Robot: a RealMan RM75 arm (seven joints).
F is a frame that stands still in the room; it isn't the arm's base.
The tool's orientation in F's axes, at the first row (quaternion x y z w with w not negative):
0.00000 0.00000 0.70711 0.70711
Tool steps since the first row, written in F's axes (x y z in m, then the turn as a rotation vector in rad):
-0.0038 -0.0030 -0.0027 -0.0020 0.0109 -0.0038
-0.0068 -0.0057 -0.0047 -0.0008 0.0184 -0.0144
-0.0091 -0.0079 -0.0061 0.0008 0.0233 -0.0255
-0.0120 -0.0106 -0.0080 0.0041 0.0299 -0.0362
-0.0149 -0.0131 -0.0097 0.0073 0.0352 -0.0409
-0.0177 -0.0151 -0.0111 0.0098 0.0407 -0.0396
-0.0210 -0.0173 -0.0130 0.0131 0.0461 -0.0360
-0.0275 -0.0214 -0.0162 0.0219 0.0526 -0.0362
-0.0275 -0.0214 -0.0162 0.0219 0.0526 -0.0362
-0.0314 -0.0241 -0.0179 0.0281 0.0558 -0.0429
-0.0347 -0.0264 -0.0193 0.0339 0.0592 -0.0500
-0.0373 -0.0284 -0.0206 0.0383 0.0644 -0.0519
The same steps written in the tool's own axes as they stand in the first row. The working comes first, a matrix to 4 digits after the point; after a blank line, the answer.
The tool's axes in the first row as the columns of a matrix, in F's axes (used below as rounded here):
0.0000 -1.0000 0.0000
1.0000 0.0000 0.0000
0.0000 0.0000 1.0000

-0.0030 0.0038 -0.0027 0.0109 0.0020 -0.0038
-0.0057 0.0068 -0.0047 0.0184 0.0008 -0.0144
-0.0079 0.0091 -0.0061 0.0233 -0.0008 -0.0255
-0.0106 0.0120 -0.0080 0.0299 -0.0041 -0.0362
-0.0131 0.0149 -0.0097 0.0352 -0.0073 -0.0409
-0.0151 0.0177 -0.0111 0.0407 -0.0098 -0.0396
-0.0173 0.0210 -0.0130 0.0461 -0.0131 -0.0360
-0.0214 0.0275 -0.0162 0.0526 -0.0219 -0.0362
-0.0214 0.0275 -0.0162 0.0526 -0.0219 -0.0362
-0.0241 0.0314 -0.0179 0.0558 -0.0281 -0.0429
-0.0264 0.0347 -0.0193 0.0592 -0.0339 -0.0500
-0.0284 0.0373 -0.0206 0.0644 -0.0383 -0.0519

